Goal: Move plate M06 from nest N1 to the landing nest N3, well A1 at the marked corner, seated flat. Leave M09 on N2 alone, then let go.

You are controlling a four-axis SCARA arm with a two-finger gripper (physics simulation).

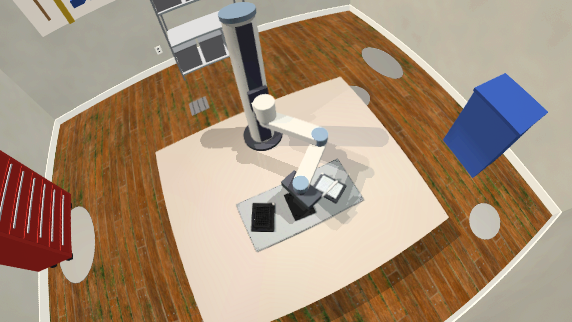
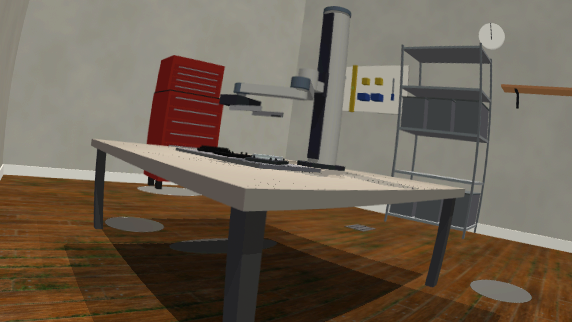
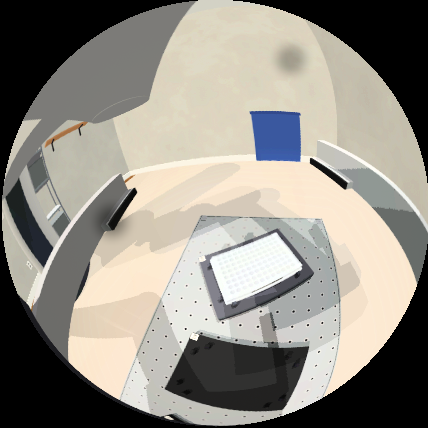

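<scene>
A white well plate (image 1: pixel 325 181) (image 3: pixel 255 267) sits on a dark grey nest (image 3: pixel 309 276) towards one end of the perforated board. A black gridded plate (image 1: pixel 263 218) sits at the board's other end. Between them is a black nest (image 1: pixel 303 212) (image 3: pixel 240 372) with corner posts and no plate; a small white corner mark (image 3: pixel 194 336) shows on it. Plate and nest labels are not legible, so I cannot tell M06 from M09. My gripper (image 2: pixel 271 111) (image 3: pixel 222 158) is open and empty, high above the board, with its fingers reaching towards the white plate's side. The arm hides part of the black nest.
The perforated board (image 1: pixel 250 240) (image 3: pixel 150 345) lies on the pale table (image 1: pixel 220 270) (image 2: pixel 175 162). The arm's column (image 1: pixel 248 80) (image 2: pixel 331 85) stands behind the board. A blue box (image 1: pixel 482 130) (image 3: pixel 277 137), a red cabinet (image 1: pixel 30 225) (image 2: pixel 187 110) and a shelf rack (image 2: pixel 442 53) stand away from the board.
</scene>
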